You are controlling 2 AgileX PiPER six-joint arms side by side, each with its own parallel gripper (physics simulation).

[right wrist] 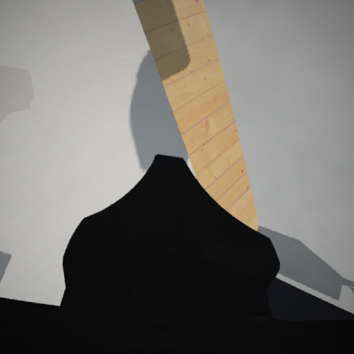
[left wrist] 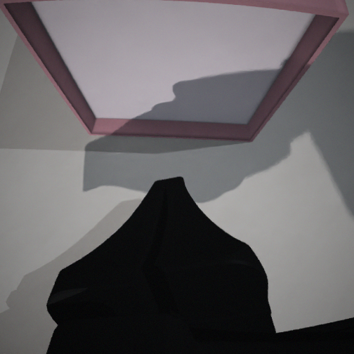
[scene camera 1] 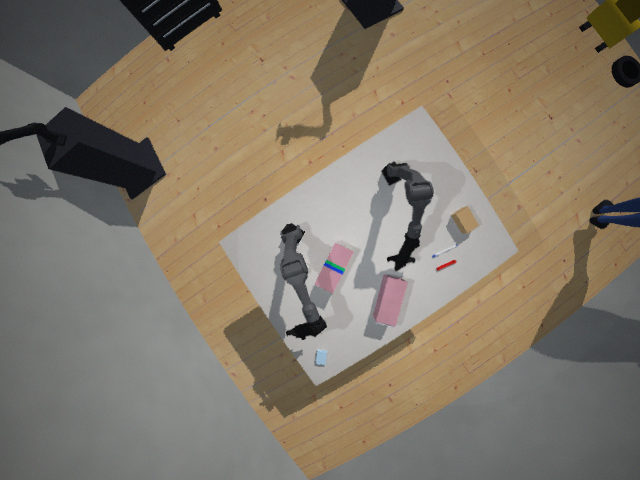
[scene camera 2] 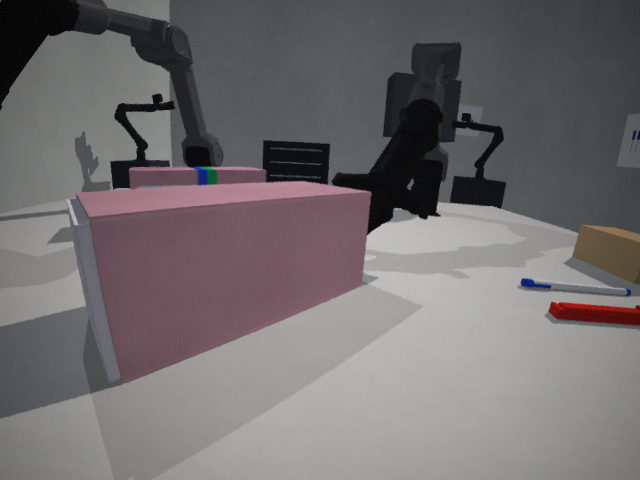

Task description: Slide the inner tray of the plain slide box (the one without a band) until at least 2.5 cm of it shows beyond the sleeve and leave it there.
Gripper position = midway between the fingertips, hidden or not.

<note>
In view: my left gripper point(scene camera 2: 350, 241), my right gripper point(right wrist: 166, 173), a white-and-blue pen point(scene camera 2: 524, 282) and a pale inner tray point(left wrist: 193, 68).
My left gripper also shows in the left wrist view point(left wrist: 172, 195). The right wrist view misses the white-and-blue pen: it is out of frame. The left wrist view misses the white-and-blue pen: it is out of frame.
</note>
